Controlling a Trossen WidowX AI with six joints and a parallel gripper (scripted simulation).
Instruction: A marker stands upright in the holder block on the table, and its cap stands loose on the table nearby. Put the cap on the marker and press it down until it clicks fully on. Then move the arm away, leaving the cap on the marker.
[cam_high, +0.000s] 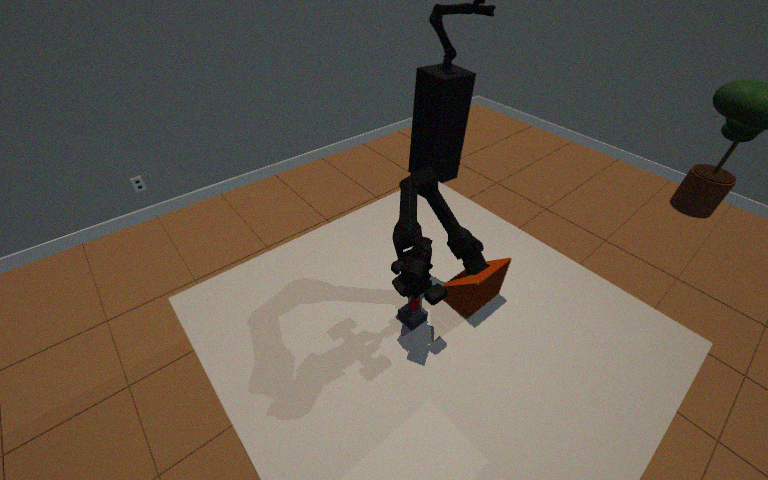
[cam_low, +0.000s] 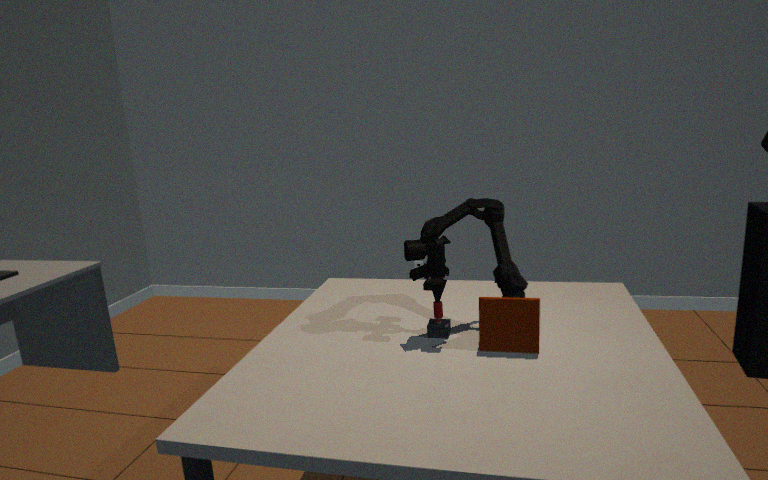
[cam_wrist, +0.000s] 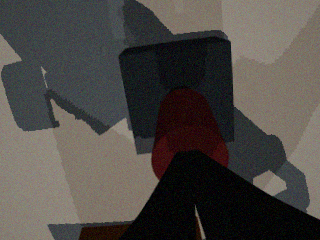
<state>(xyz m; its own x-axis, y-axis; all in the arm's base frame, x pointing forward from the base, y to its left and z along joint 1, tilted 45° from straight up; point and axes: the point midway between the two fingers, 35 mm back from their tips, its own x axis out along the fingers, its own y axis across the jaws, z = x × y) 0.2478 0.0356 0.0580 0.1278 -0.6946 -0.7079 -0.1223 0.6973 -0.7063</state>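
Now: gripper tip 30 mm above the red cap. Round my gripper tip: holder block: 100 mm below, 10 mm to the right.
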